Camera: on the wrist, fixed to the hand. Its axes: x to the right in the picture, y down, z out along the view.
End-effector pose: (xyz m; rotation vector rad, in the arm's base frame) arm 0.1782 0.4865 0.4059 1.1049 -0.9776 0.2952
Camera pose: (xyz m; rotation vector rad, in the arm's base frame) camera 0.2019 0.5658 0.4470 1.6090 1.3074 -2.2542
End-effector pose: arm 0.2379 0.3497 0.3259 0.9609 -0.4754 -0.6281
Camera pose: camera 0.3170 0.3971 0.3311 -0.6882 -0.8449 2.1569
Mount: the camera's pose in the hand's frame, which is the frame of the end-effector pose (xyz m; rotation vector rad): 0.0259 0.0465 -0.0755 0.2949 -0.3461 -3.0999
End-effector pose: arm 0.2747 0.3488 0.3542 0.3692 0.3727 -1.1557
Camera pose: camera 0.3200 0.3796 0.2799 0.3712 -0.0755 1.9942
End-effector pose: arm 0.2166 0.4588 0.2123 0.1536 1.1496 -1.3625
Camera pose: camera 0.2076 0.5058 0.1333 1.1960 0.1349 1.6103
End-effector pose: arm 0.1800 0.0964 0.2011 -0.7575 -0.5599 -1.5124
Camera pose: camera 0.2166 0.0192 0.1661 -0.5156 1.0460 1.2863
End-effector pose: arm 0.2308 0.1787 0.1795 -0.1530 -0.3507 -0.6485
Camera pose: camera 0.2990 0.1821 0.1173 -0.5822 0.5442 2.3565
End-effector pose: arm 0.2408 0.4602 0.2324 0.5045 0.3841 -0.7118
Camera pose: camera 0.2791 0.5190 0.1723 0.3546 -0.2883 2.4099
